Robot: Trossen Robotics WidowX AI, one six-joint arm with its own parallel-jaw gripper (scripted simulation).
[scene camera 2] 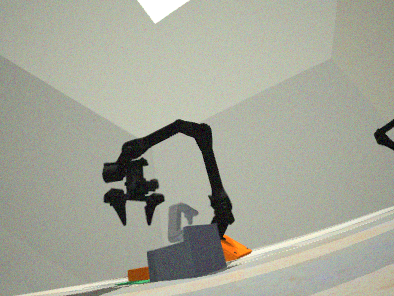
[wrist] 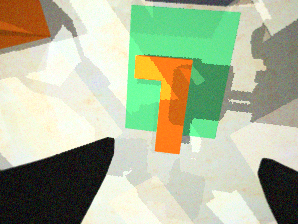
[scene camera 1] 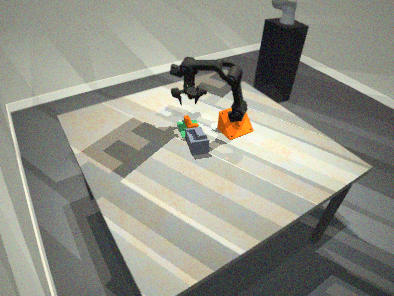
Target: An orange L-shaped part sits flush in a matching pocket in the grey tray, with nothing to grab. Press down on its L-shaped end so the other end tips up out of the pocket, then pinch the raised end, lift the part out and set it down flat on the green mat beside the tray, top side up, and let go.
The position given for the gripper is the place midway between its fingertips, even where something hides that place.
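Observation:
Orange L-shaped part (wrist: 175,73) present. Gripper (scene camera 2: 137,225), also in the wrist view (wrist: 184,155): open, holding nothing.

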